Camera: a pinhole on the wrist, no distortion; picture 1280 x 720 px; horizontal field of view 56.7 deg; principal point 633.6 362.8 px. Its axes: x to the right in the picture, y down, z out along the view. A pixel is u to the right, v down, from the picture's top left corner.
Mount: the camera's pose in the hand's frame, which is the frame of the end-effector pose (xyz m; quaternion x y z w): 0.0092 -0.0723 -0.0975 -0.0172 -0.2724 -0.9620 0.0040
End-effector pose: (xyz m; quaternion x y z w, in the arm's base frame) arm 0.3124 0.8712 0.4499 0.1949 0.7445 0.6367 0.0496
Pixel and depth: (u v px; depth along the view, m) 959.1 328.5 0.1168
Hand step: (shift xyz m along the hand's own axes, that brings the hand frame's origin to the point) -0.0193 -0.0081 0.0013
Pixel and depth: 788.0 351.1 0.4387
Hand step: -0.0344 0.1615 0.2756
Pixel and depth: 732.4 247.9 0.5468
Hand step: -0.0203 0.2595 0.3417
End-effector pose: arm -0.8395 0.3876 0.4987 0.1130 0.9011 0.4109 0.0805
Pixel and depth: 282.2 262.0 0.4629
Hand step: 0.1599 0.2036 0.2710
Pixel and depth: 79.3 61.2 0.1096
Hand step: 0.0633 0.0088 -0.0206
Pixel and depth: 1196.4 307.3 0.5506
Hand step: -0.2353 0.2387 0.3668
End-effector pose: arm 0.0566 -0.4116 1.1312 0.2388 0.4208 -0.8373 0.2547
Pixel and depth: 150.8 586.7 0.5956
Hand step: 0.2718 0.1438 0.4597
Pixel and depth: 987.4 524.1 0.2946
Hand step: -0.0688 0.0482 0.1773
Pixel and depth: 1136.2 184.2 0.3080
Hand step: -0.1125 0.1289 0.1449
